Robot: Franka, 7 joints.
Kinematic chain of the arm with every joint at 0, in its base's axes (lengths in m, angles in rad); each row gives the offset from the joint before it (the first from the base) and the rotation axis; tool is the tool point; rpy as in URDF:
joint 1: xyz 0 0 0.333 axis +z
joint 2: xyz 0 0 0 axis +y
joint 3: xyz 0 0 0.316 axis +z
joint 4: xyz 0.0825 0 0 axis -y
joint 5: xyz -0.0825 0 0.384 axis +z
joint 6: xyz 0 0 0 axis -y
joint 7: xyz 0.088 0 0 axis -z
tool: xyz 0 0 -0.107 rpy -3.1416 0 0
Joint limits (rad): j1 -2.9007..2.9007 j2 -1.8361..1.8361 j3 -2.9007..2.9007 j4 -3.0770..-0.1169 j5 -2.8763..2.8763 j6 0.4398..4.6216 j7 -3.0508..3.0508
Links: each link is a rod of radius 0.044 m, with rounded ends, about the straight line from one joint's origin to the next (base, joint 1, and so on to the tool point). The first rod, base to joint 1, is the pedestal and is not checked.
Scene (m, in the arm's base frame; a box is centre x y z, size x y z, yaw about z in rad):
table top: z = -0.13
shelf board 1: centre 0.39 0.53 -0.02 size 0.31 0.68 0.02 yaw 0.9
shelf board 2: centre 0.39 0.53 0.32 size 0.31 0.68 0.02 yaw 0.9
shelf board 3: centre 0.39 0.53 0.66 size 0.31 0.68 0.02 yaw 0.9
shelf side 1: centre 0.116 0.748 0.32 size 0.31 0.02 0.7 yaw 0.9
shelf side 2: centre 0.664 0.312 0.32 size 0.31 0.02 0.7 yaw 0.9
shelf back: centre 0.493 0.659 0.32 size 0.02 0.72 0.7 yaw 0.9
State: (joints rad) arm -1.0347 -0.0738 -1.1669 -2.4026 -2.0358 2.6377 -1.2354
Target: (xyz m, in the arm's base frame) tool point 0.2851 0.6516 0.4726
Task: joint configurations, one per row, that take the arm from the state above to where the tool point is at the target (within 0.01 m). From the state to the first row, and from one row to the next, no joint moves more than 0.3 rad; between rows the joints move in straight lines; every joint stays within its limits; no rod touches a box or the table.
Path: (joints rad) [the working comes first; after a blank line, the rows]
Joints at the target: -2.5291 -0.4678 -2.4539 -1.5895 -2.0520 2.2967 -1.2354
Straight joint move there: touches shelf side 1.

1: -1.2893 0.0687 -1.4560 -2.4464 -2.0353 2.5916 -1.2354
2: -1.5439 0.2112 -1.7451 -2.4903 -2.0349 2.5455 -1.2354
3: -1.7984 0.3537 -2.0343 -2.5341 -2.0344 2.4994 -1.2354
4: -2.0530 0.4963 -2.3234 -2.5779 -2.0340 2.4533 -1.2354
5: -2.3076 0.6388 -2.6125 -2.6218 -2.0335 2.4072 -1.2354
6: -2.3630 0.3621 -2.5729 -2.3637 -2.0381 2.3796 -1.2354
7: -2.4183 0.0855 -2.5332 -2.1057 -2.0428 2.3520 -1.2354
8: -2.4737 -0.1912 -2.4935 -1.8476 -2.0474 2.3243 -1.2354
9: -2.5291 -0.4678 -2.4539 -1.5895 -2.0520 2.2967 -1.2354

